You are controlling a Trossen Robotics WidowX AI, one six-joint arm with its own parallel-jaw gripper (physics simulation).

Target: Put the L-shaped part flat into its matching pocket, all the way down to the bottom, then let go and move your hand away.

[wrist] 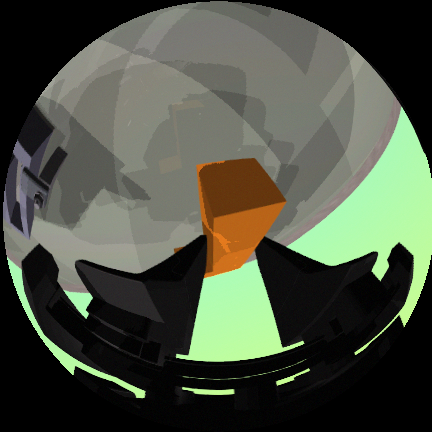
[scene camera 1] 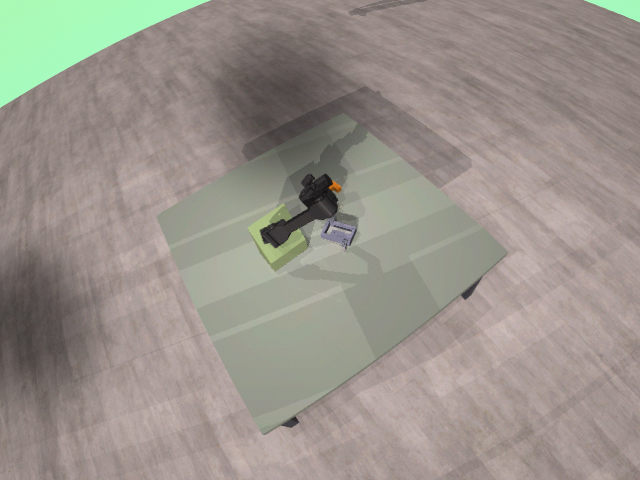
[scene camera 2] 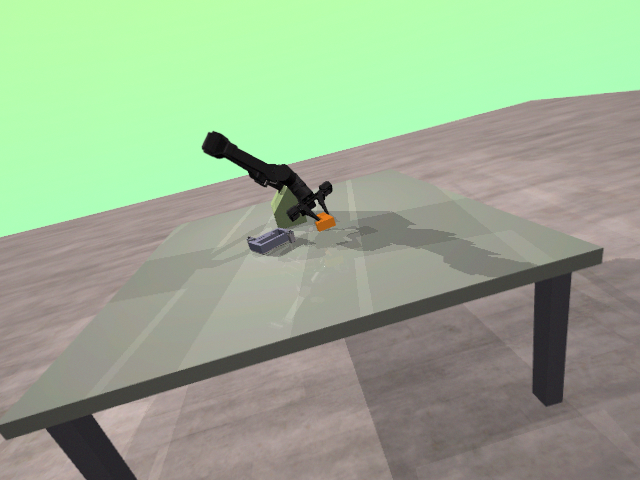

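Seen in the pictures: gripper, between the fingertips: (wrist: pixel 231 241) (scene camera 2: pixel 324 218); arm's base, origin of its link: (scene camera 1: pixel 268 234) (scene camera 2: pixel 282 184).
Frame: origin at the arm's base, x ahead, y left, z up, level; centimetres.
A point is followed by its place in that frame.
The orange L-shaped part (scene camera 1: pixel 335 186) {x 39.3, y 14.0, z -7.2 cm} (scene camera 2: pixel 325 222) {x 40.8, y 15.3, z -7.7 cm} (wrist: pixel 245 220) {x 30.4, y 13.8, z -7.7 cm} is held between the fingertips of my gripper (scene camera 2: pixel 321 214) {x 34.5, y 15.3, z -8.3 cm} (wrist: pixel 231 241) {x 34.5, y 15.3, z -8.3 cm}, which is shut on it. Much of its L shape is hidden by the left finger in the wrist view. It hangs above the table, apart from the purple-grey pocket block. In scene camera 1 my gripper's fingertips are hidden behind the arm. The pocket block (scene camera 1: pixel 330 241) {x 24.1, y -7.6, z -14.3 cm} (scene camera 2: pixel 269 244) {x 34.8, y -6.1, z -13.0 cm} (wrist: pixel 25 150) sits on the table; its L-shaped pocket opens upward. In the wrist view part of the block shows at the far left edge.
A yellow-green block (scene camera 1: pixel 281 258) {x 0.5, y -7.4, z -9.6 cm} (scene camera 2: pixel 287 212) with a sloped face stands beside the pocket block, partly under the arm. The table (scene camera 1: pixel 289 356) {x -15.2, y -46.3, z -15.5 cm} (scene camera 2: pixel 206 320) {x 71.2, y -19.4, z -15.5 cm} (wrist: pixel 200 30) carries both. A small upright bracket (wrist: pixel 39 192) rises at the pocket block's end.
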